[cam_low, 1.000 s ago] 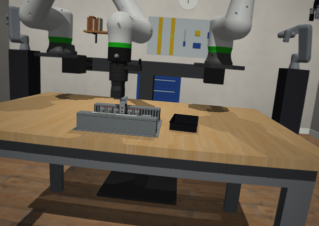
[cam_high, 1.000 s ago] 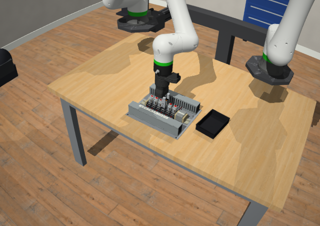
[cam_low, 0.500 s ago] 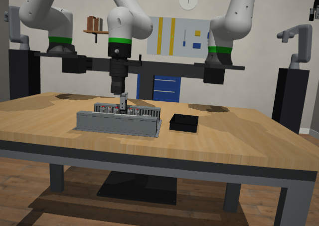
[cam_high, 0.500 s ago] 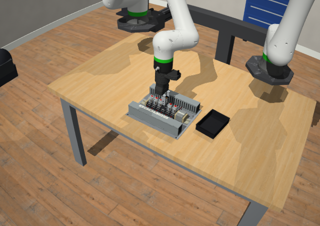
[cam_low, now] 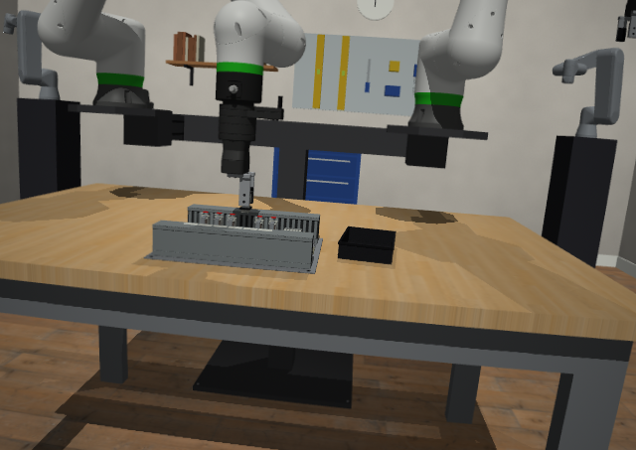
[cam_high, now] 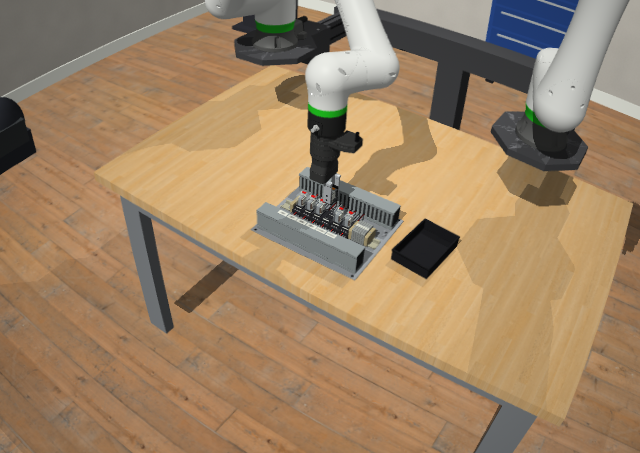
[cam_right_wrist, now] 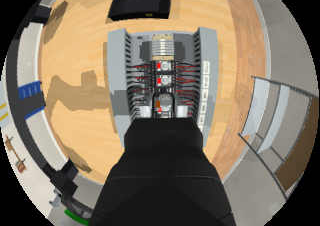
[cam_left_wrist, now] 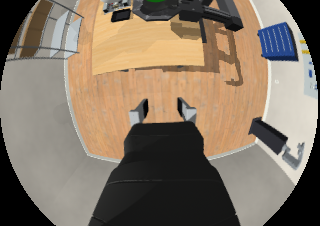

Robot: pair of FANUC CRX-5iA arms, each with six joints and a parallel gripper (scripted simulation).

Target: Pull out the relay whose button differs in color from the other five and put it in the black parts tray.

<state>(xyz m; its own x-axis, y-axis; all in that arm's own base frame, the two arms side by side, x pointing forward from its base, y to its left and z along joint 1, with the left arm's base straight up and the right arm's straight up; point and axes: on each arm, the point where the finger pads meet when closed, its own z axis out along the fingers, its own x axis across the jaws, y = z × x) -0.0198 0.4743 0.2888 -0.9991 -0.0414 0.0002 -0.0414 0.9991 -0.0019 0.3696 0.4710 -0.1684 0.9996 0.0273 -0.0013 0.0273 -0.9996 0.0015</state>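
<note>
Right now the black parts tray is 26 cm to the left of my right hand, 9 cm below it and 6 cm behind it. Round my right hand: grey relay panel (8 cm below).
</note>
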